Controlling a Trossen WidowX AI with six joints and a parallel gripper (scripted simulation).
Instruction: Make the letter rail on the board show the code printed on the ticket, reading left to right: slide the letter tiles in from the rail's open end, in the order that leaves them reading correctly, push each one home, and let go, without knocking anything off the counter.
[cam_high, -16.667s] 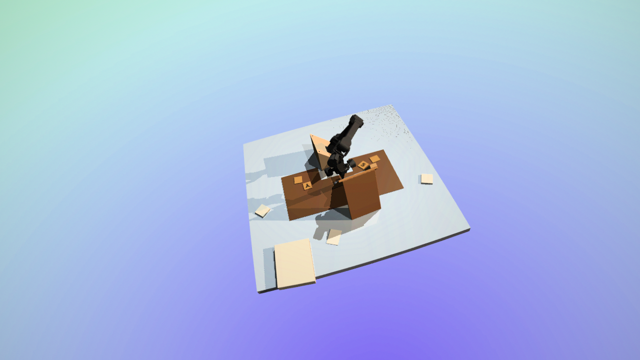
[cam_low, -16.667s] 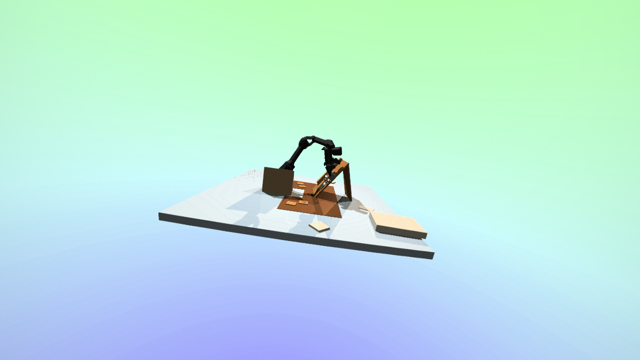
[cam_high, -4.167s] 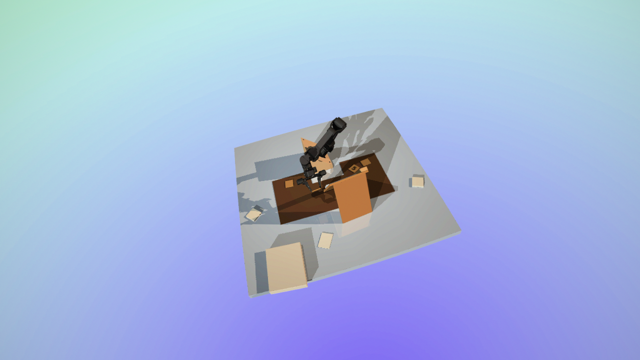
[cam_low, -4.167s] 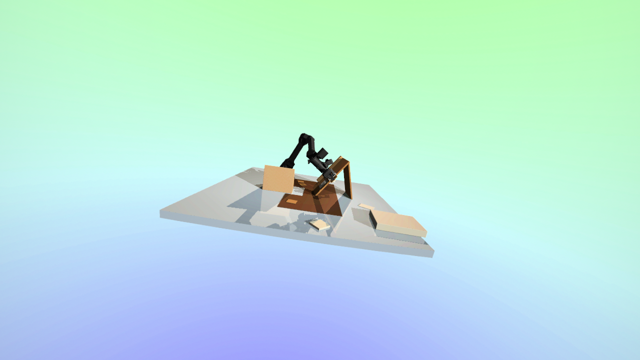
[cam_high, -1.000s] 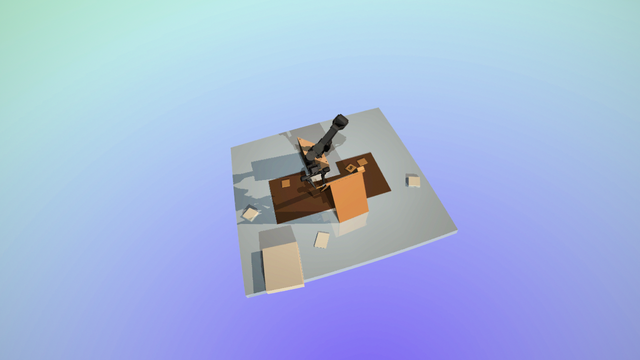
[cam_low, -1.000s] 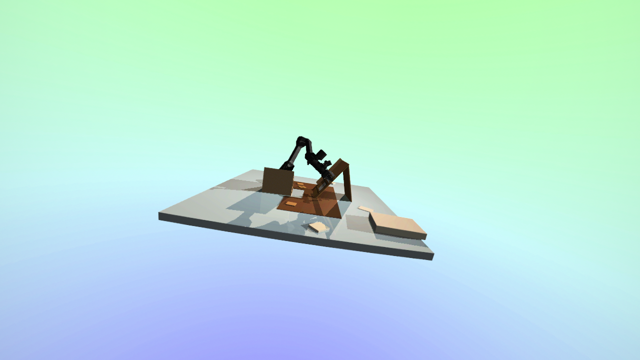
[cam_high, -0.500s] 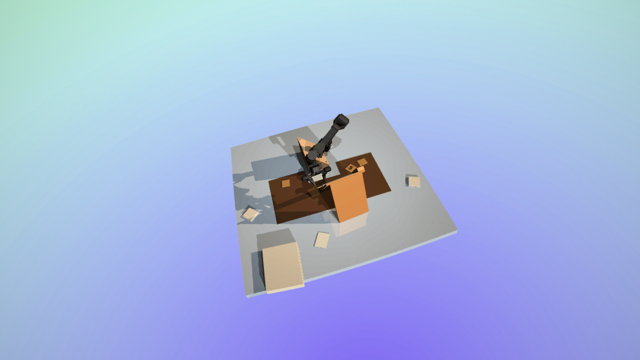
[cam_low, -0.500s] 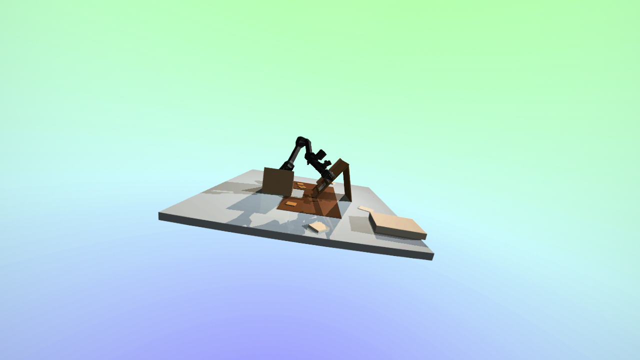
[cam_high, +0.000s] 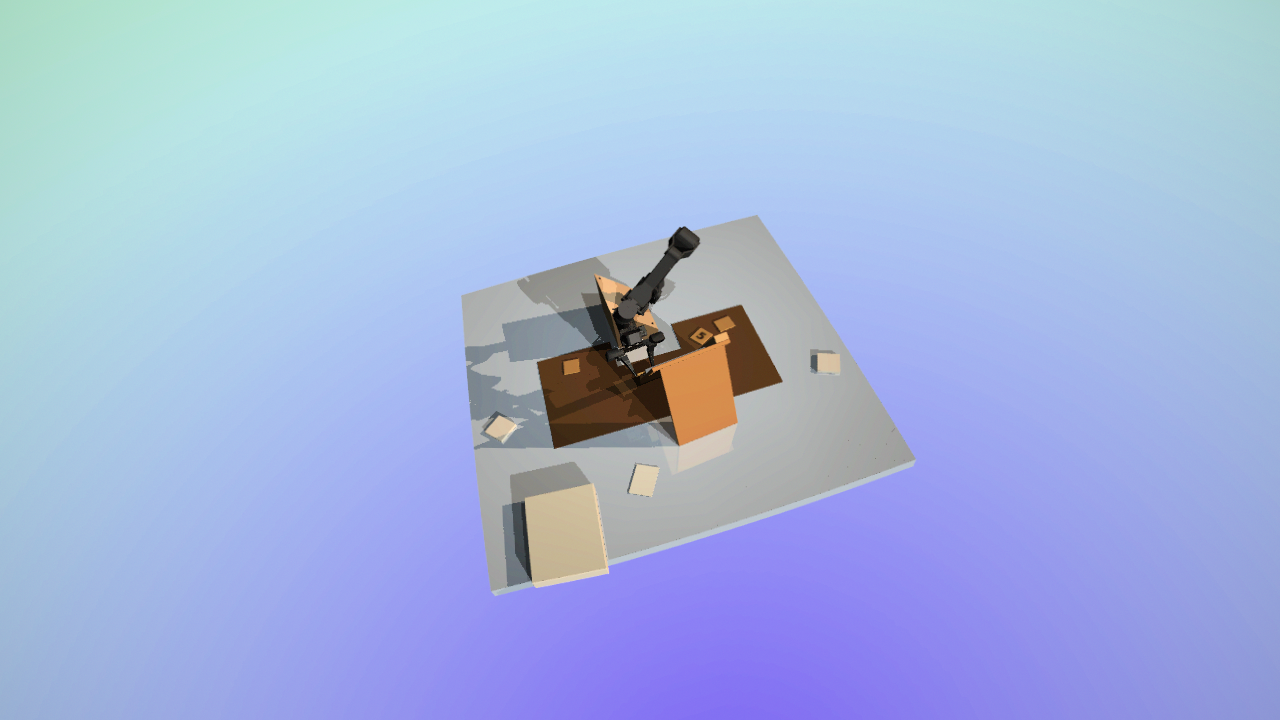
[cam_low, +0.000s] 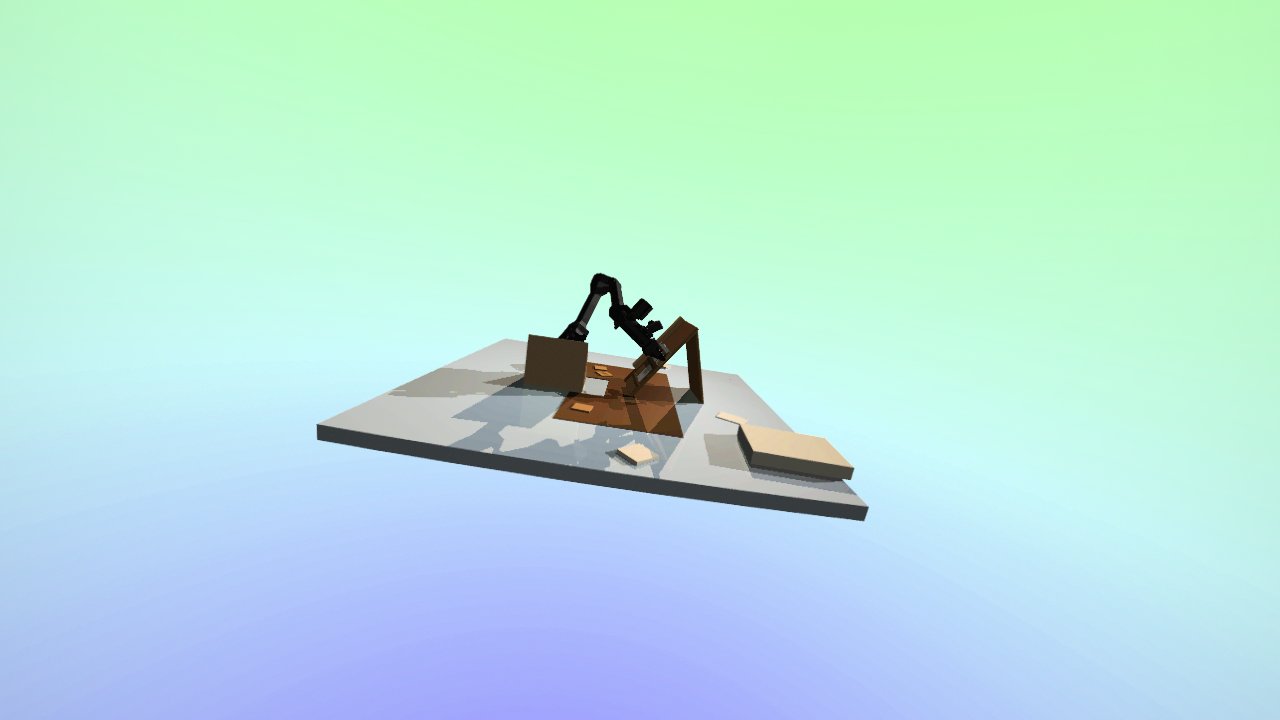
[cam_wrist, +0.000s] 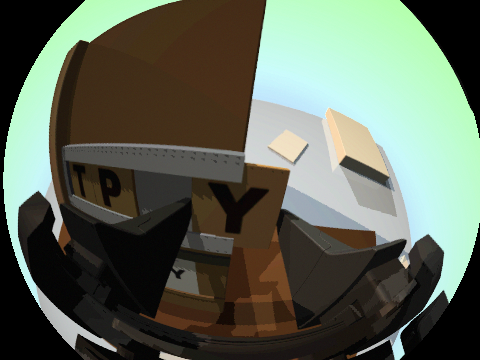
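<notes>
The white ticket is 5 cm behind my gripper tip, 7 cm to the left of it and 8 cm below it. From my gripper tip the other things lie so: dark brown mat 16 cm behind, 5 cm to the left, 16 cm below; then cream block 37 cm ahead, 37 cm to the right, 14 cm below; then tan letter tile right at my gripper tip.
</notes>
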